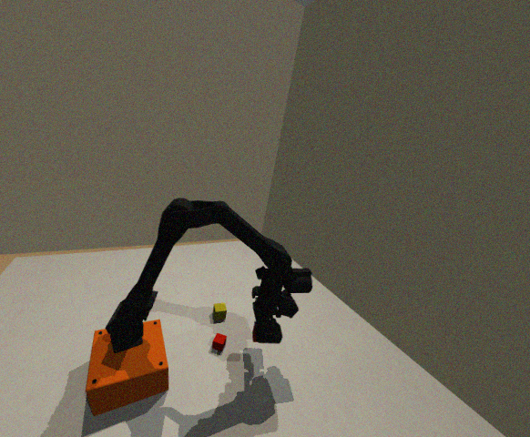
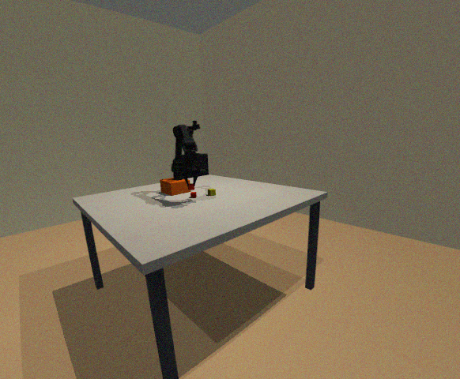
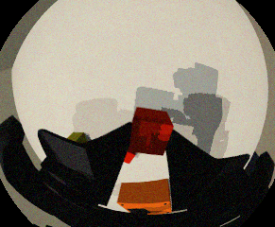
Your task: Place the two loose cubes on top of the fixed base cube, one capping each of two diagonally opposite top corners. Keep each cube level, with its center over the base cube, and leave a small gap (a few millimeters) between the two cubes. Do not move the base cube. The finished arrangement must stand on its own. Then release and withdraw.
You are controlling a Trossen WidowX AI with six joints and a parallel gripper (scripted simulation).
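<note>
Right now my gripper tip is 1 cm past the yellow cube, 20 cm to the right of it and 8 cm above it. Also, from my gripper tip: red cube: right at my gripper tip.
</note>
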